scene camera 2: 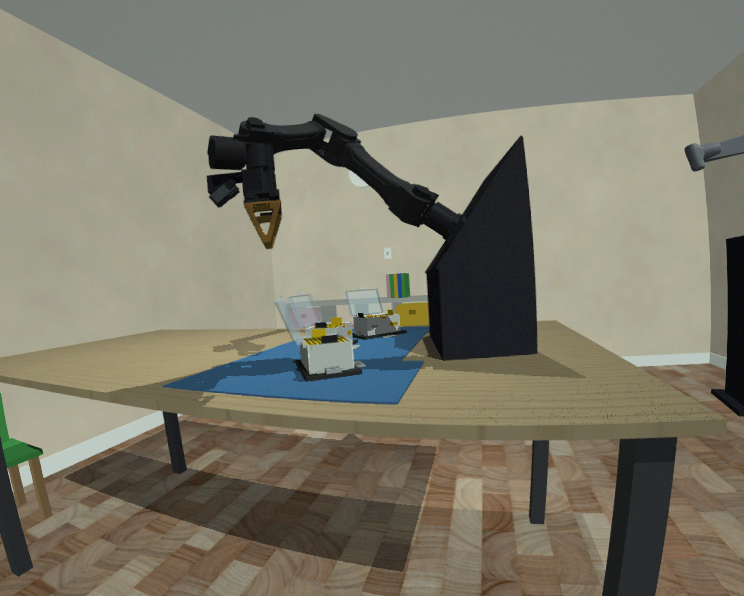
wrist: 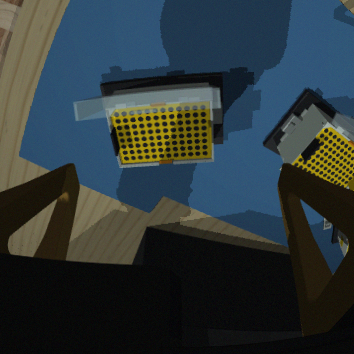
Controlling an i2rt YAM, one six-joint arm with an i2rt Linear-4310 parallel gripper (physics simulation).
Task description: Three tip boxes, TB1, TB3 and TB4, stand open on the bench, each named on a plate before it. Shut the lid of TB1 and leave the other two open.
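Frame: origin at the arm's base, x ahead, y left, z up, level; millimetres.
Seen in the pictures: gripper, fingertip midpoint: (scene camera 2: pixel 268 246) (wrist: pixel 177 174); arm's base at its link origin: (scene camera 2: pixel 457 229).
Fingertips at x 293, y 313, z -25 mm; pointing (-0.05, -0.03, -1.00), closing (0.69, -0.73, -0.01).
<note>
Pixels of each thing's top centre, then the offset from my fingertips to it. "*": a spot on its surface instead. Level surfaces: height alone.
- second box at a spot on its surface: (scene camera 2: pixel 344 330) * dx +8, dy -261, dz -207 mm
- grey box at its top centre: (scene camera 2: pixel 378 314) dx +17, dy -466, dz -186 mm
- box with a yellow tip rack, top centre: (wrist: pixel 160 141) (scene camera 2: pixel 323 332) dx -85, dy -51, dz -178 mm
- blue mat at its surface level: dz -252 mm
- wooden table at its surface level: dz -255 mm
- item at a spot on its surface: (wrist: pixel 343 245) * dx -27, dy -482, dz -205 mm
Three tip boxes stand open in scene camera 2: a near white box (scene camera 2: pixel 326 358), a second box (scene camera 2: pixel 344 330) partly hidden behind it, and a grey box (scene camera 2: pixel 371 325) farther back. Their clear lids stand raised. In the wrist view one box with a yellow tip rack (wrist: pixel 162 135) is near the middle, its clear lid (wrist: pixel 90 109) upright along its upper side. Another box (wrist: pixel 305 135) is at the right, partly behind a finger. The name plates are not readable, so I cannot tell which is TB1. My gripper (scene camera 2: pixel 268 245) (wrist: pixel 177 174) is open and empty, high above the boxes.
A blue mat (scene camera 2: pixel 375 388) (wrist: pixel 115 35) lies under the boxes on the wooden table (scene camera 2: pixel 496 397). The arm's tall black mount (scene camera 2: pixel 484 279) stands to their right. Part of another item (wrist: pixel 343 245) shows at the wrist view's right edge. Books (scene camera 2: pixel 398 285) stand on furniture behind.
</note>
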